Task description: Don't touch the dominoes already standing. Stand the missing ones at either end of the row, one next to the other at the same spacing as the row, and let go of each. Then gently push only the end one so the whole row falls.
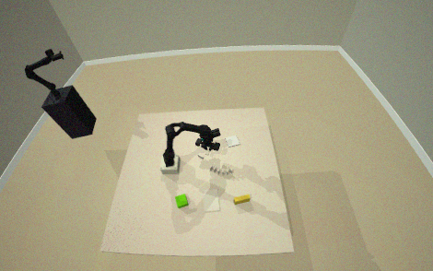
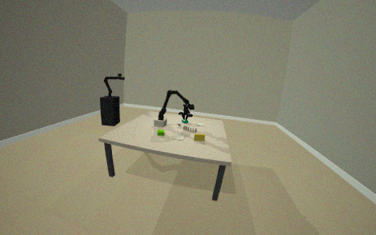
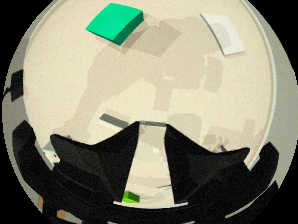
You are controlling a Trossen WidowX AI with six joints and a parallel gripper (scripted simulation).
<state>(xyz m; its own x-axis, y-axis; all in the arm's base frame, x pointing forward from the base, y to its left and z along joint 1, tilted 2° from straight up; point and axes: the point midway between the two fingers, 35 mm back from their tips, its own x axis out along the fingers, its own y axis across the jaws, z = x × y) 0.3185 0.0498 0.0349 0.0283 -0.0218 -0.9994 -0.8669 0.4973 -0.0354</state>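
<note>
Right now my gripper tip is 220 mm short of the white tile, 100 mm to the right of it and 70 mm above it. From my gripper tip the other things lie so: white pad (60 mm behind, 380 mm to the right, 70 mm below); then yellow block (150 mm ahead, 440 mm to the right, 40 mm below); then teal block (160 mm to the left, 60 mm below).
</note>
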